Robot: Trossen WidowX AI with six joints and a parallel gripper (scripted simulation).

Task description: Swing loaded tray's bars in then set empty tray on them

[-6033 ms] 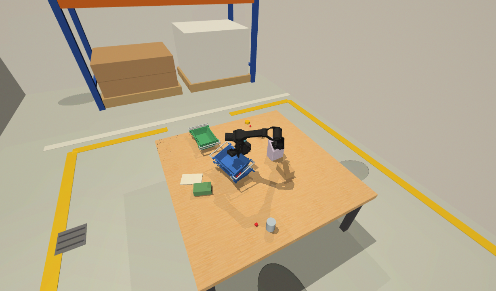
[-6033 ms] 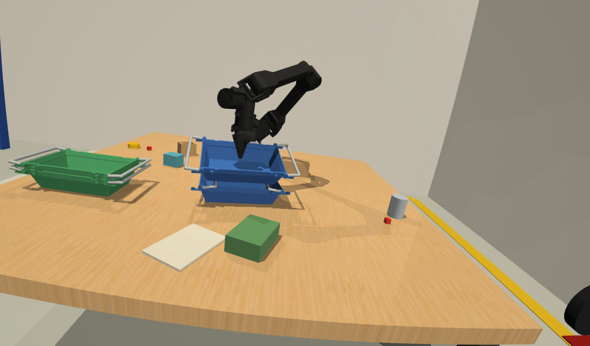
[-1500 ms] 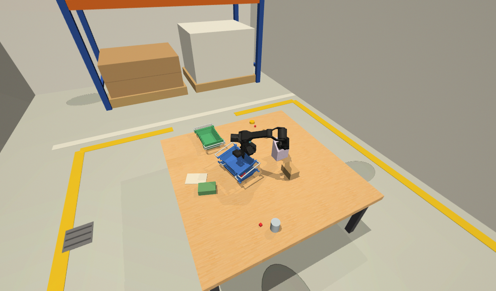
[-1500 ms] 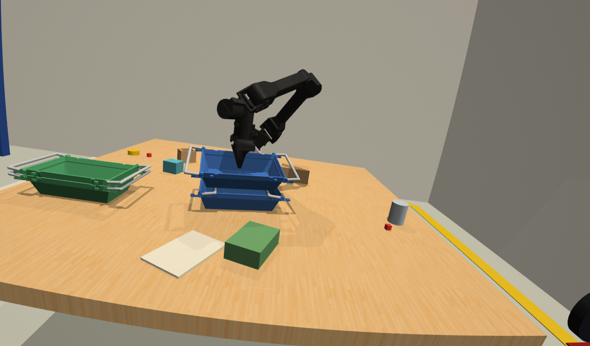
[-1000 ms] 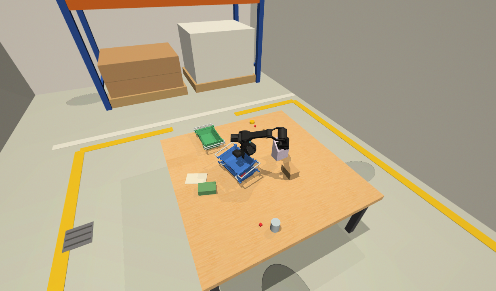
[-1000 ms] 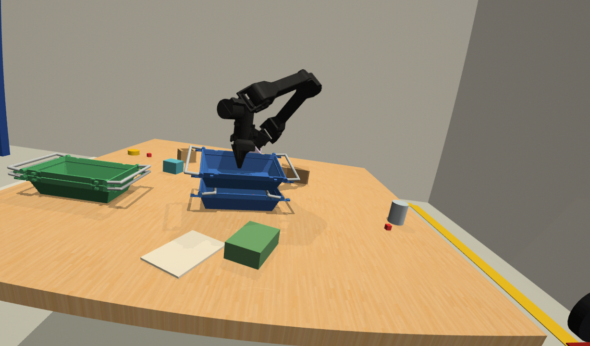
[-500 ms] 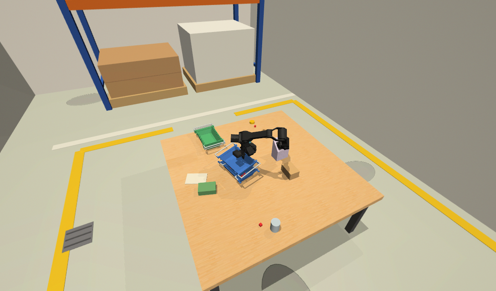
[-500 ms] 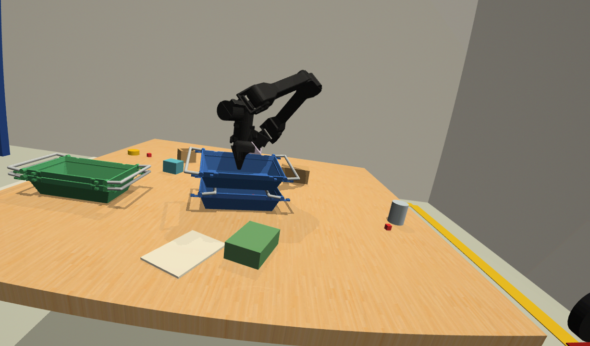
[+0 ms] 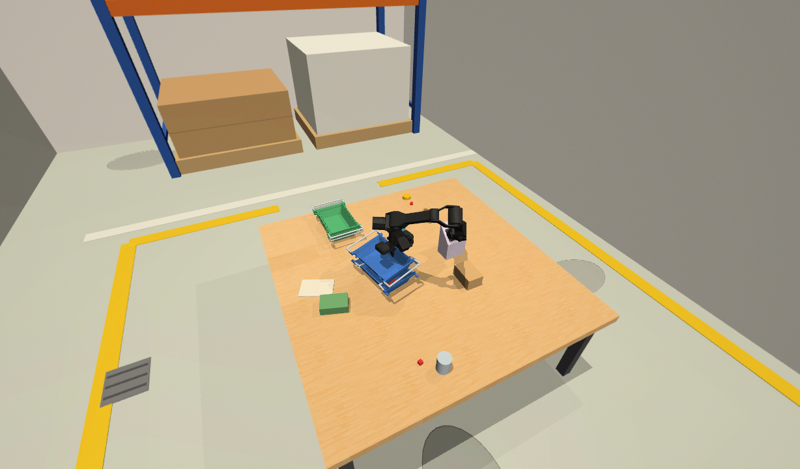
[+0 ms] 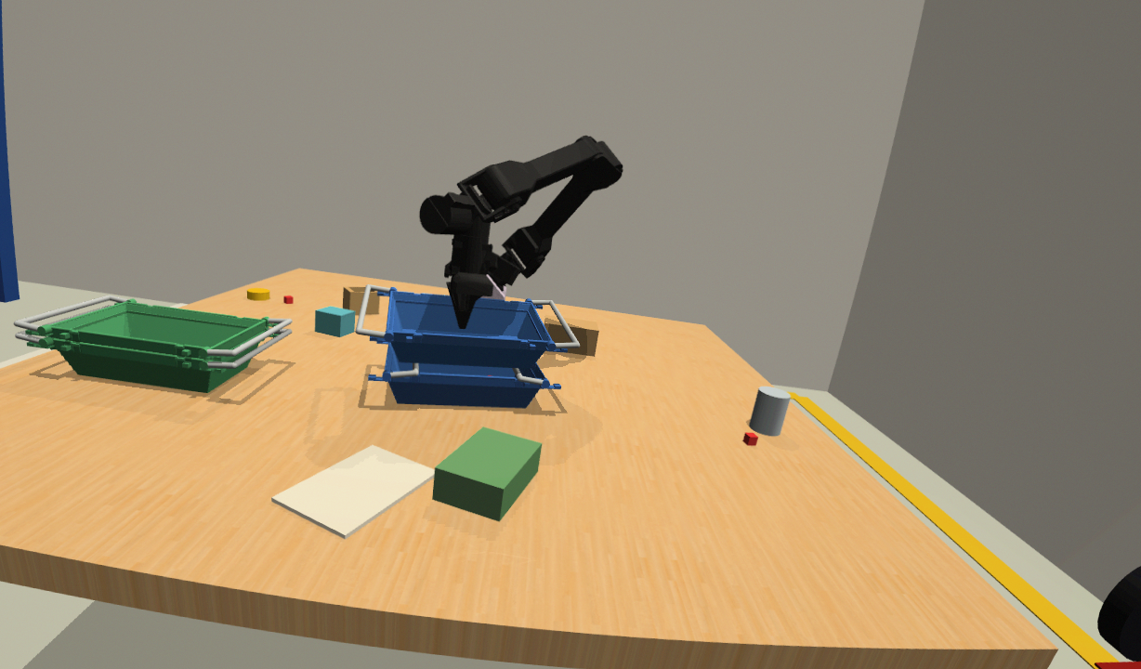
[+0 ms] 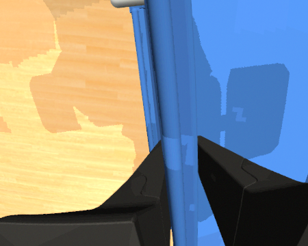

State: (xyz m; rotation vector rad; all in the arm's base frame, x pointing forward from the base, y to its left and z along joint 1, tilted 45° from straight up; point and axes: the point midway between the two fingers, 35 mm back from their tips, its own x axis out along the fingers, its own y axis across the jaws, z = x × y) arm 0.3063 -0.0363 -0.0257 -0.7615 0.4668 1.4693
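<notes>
Now: gripper tip 70 mm short of the blue tray, 10 mm to the right of it and 30 mm below it. Round my gripper tip: cream sheet: 360 mm ahead, 80 mm to the right, 90 mm below; teal cube: 190 mm behind, 270 mm to the right, 70 mm below; green block: 340 mm ahead, 60 mm to the left, 70 mm below.
</notes>
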